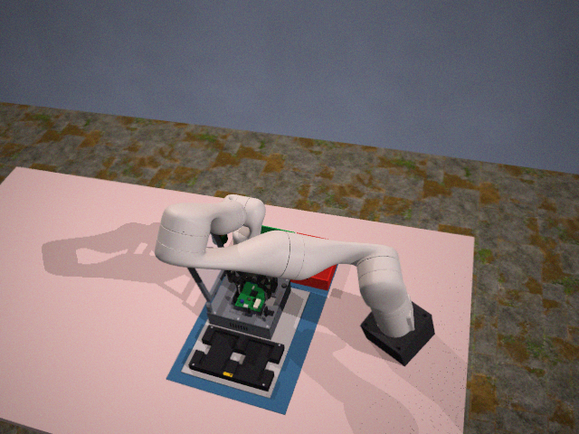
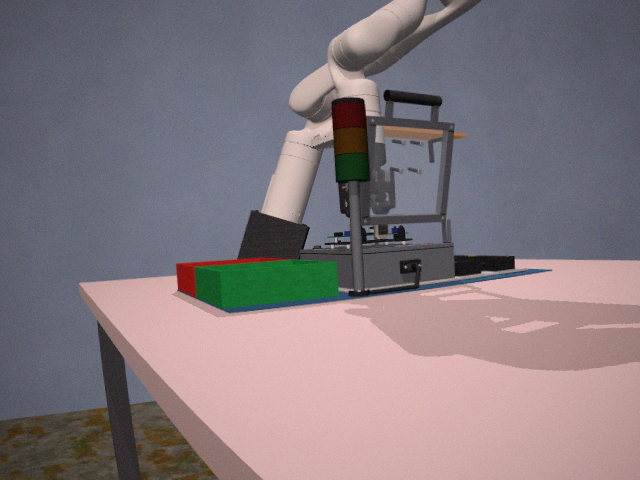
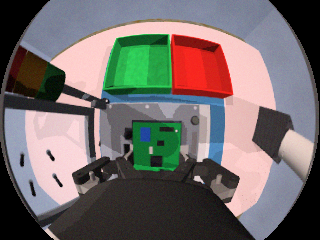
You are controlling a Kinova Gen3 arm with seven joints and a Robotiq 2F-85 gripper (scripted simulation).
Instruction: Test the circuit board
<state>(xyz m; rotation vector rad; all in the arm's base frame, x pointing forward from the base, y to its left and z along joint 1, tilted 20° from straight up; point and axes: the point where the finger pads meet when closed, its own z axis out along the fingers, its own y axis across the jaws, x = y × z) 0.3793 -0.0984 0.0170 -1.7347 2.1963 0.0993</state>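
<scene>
Now: hand right at the green circuit board. Also, from my hand: tester lid 12 cm ahead, 3 cm to the right, 10 cm above; green bin 21 cm to the right, 7 cm below; red bin 14 cm behind, 17 cm to the right, 7 cm below.
</scene>
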